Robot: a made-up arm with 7 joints. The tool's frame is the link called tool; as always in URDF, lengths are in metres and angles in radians. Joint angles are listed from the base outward.
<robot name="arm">
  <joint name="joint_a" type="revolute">
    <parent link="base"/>
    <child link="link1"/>
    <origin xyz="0 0 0.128" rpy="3.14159 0 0"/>
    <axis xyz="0 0 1"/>
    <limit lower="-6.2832" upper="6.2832"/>
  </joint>
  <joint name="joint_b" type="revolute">
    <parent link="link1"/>
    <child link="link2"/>
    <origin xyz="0 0.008 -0.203" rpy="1.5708 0 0"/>
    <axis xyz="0 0 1"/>
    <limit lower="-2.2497" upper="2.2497"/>
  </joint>
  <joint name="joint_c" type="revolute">
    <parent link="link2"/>
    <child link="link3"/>
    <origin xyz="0 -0.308 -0.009" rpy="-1.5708 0 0"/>
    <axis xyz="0 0 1"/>
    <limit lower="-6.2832" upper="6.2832"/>
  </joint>
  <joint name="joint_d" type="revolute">
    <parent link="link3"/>
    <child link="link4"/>
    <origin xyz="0 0.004 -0.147" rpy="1.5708 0 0"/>
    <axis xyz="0 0 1"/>
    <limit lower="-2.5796" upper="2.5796"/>
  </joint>
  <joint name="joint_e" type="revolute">
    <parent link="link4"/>
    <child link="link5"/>
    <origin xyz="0 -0.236 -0.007" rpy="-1.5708 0 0"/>
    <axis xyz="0 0 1"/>
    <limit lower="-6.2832" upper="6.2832"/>
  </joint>
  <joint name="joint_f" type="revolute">
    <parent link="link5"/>
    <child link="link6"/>
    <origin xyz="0 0 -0.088" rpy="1.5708 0 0"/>
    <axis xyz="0 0 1"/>
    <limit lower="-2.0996" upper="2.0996"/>
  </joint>
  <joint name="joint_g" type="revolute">
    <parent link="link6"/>
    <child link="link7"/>
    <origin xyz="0 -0.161 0" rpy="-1.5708 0 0"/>
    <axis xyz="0 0 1"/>
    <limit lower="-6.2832" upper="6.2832"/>
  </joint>
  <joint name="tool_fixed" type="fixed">
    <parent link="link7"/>
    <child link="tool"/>
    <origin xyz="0 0 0" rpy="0 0 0"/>
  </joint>
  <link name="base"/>
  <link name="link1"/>
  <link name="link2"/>
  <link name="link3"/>
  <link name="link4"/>
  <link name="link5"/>
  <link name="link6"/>
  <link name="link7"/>
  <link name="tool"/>
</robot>
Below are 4 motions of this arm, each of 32 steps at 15 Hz.
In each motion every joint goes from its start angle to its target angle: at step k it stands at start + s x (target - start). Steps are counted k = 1, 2, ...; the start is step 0. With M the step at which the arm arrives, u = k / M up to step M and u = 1 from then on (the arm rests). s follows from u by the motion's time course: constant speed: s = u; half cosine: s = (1 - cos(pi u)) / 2; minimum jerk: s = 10 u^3 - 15 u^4 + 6 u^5.
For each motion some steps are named. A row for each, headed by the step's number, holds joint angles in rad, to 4 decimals.
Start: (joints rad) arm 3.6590 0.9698 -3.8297 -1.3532 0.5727 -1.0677 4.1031
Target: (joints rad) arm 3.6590 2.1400 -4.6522 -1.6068 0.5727 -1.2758 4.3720
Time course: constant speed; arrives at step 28
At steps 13, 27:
13: 3.6590 1.5131 -4.2116 -1.4709 0.5727 -1.1643 4.2279
27: 3.6590 2.0982 -4.6228 -1.5977 0.5727 -1.2684 4.3624

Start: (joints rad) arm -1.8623 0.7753 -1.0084 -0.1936 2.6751 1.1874 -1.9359
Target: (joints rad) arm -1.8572 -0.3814 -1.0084 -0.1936 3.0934 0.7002 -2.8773
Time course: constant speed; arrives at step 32
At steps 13, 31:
13: -1.8602 0.3054 -1.0084 -0.1936 2.8450 0.9895 -2.3183
31: -1.8574 -0.3453 -1.0084 -0.1936 3.0803 0.7154 -2.8479

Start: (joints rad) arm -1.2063 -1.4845 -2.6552 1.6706 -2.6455 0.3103 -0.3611
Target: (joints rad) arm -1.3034 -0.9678 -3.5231 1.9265 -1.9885 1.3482 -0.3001
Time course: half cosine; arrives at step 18
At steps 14, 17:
14: -1.2920 -1.0282 -3.4216 1.8966 -2.0654 1.2268 -0.3072
17: -1.3027 -0.9717 -3.5165 1.9246 -1.9935 1.3403 -0.3006

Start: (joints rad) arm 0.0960 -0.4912 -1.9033 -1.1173 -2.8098 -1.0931 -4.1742
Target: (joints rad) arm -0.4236 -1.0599 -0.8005 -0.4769 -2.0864 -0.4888 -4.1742
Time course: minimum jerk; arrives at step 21
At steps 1, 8, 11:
1: 0.0955 -0.4918 -1.9022 -1.1167 -2.8091 -1.0925 -4.1742
8: -0.0521 -0.6533 -1.5889 -0.9347 -2.6036 -0.9208 -4.1742
11: -0.1870 -0.8009 -1.3027 -0.7686 -2.4159 -0.7640 -4.1742

